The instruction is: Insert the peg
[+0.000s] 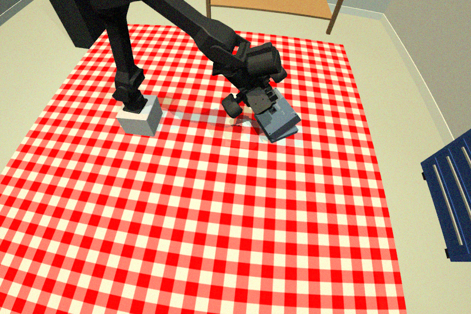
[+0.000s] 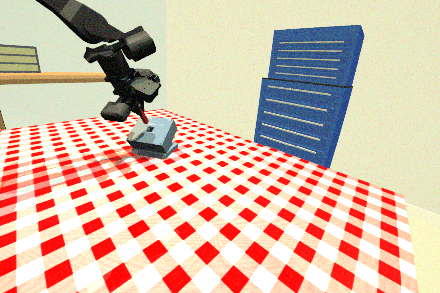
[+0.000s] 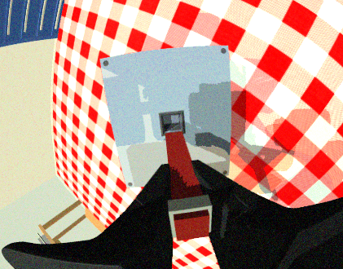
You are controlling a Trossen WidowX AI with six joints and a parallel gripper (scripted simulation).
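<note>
Right now the grey sloped panel is 80 mm below my gripper tip, 40 mm to the left of it and 40 mm ahead of it. From my gripper tip the other things lie so: dark red square peg (10 mm to the right, 10 mm behind, 10 mm above).
</note>
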